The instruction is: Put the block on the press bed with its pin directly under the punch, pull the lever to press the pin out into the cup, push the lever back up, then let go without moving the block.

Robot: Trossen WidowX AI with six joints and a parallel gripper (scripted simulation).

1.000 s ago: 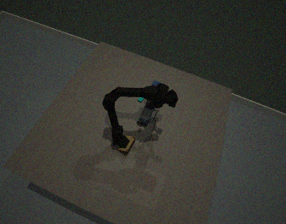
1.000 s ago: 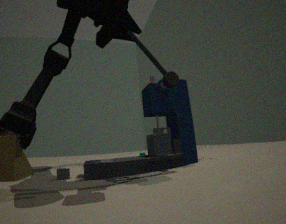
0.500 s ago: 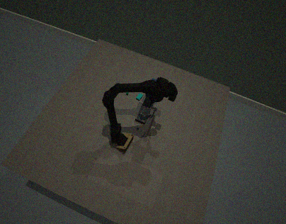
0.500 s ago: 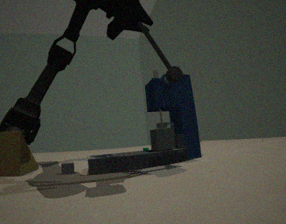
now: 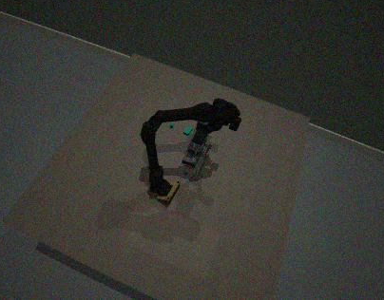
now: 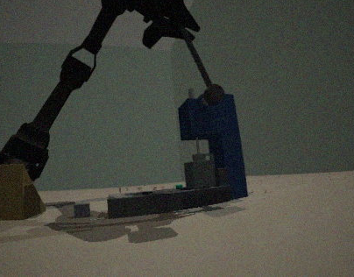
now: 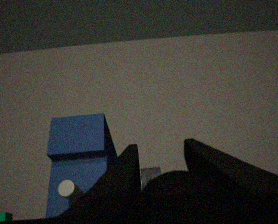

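The dark lever is 5 cm below my gripper tip, 1 cm to the left of it and 1 cm behind it. From my gripper tip the other things lie so: pale round pin: 31 cm below, 7 cm to the left; then teal block: 31 cm below, 16 cm to the left, 2 cm ahead; then thin punch: 17 cm below, 8 cm to the left.
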